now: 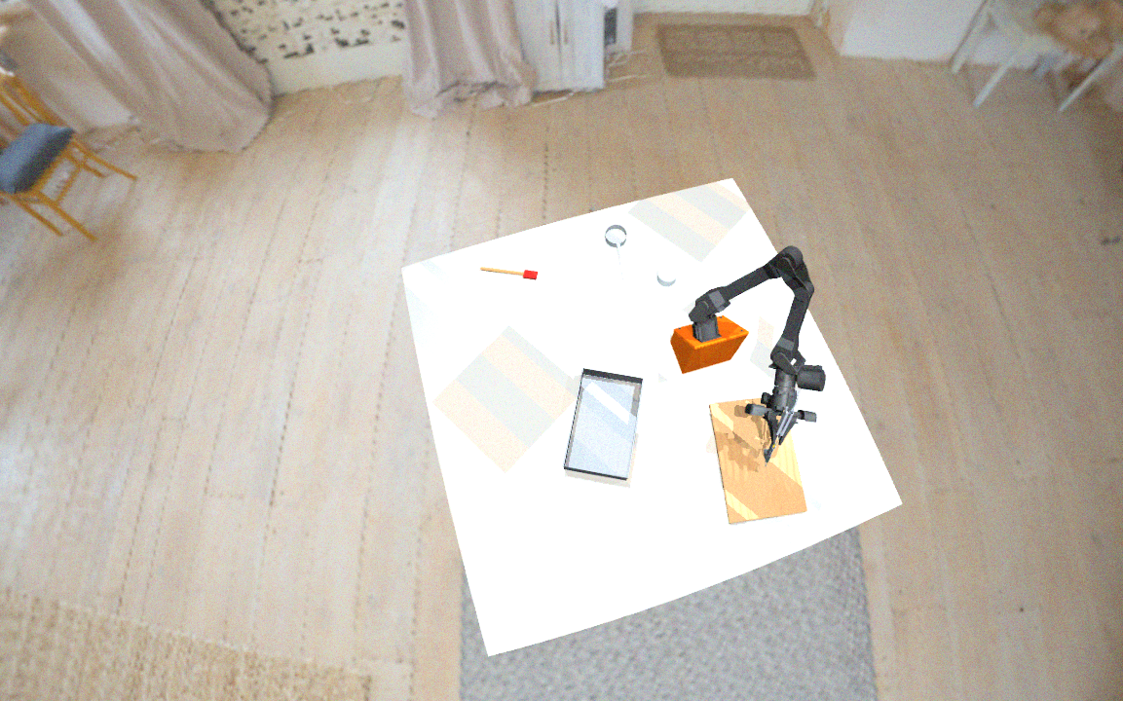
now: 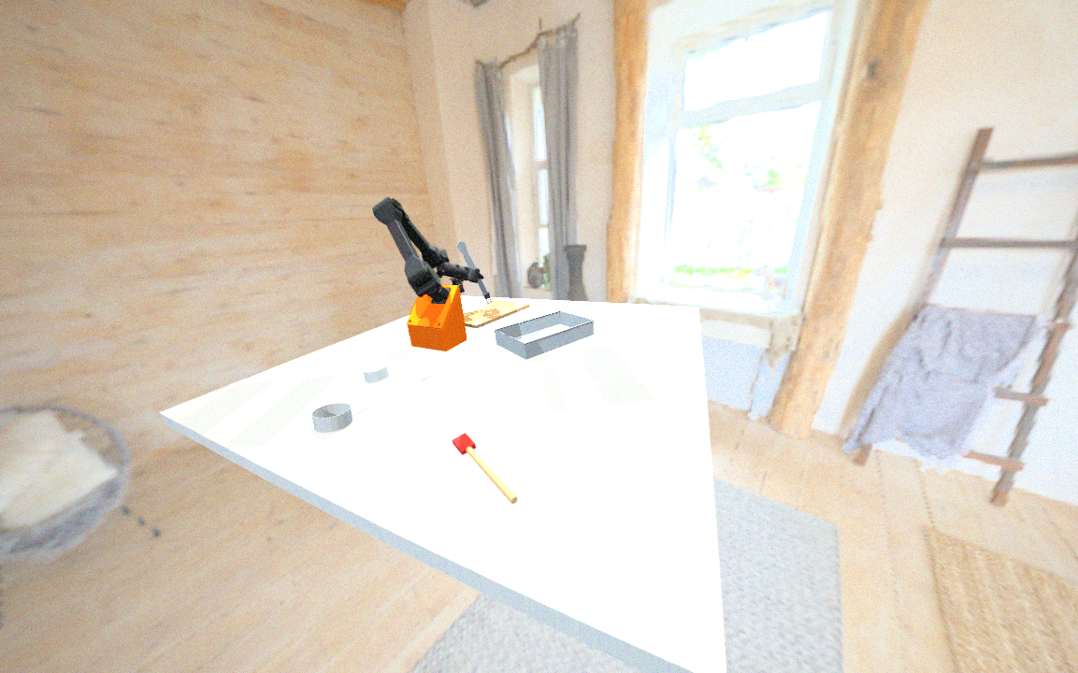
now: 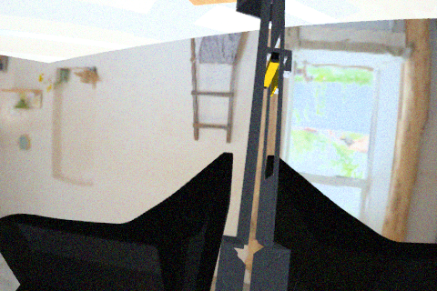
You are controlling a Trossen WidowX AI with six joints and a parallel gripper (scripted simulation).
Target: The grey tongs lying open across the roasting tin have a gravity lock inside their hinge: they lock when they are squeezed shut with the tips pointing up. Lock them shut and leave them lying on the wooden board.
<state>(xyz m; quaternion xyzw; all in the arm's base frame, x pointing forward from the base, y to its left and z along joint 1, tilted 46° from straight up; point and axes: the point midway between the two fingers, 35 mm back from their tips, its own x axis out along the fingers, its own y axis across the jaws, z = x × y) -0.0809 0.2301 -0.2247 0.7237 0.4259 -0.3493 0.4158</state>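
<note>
The wooden board is 160 mm below my gripper tip. The rest, counted from my gripper tip: roasting tin 410 mm ahead, 230 mm to the right, 140 mm below; yellow lock piece 40 mm below, 10 mm to the right, 10 mm behind.
</note>
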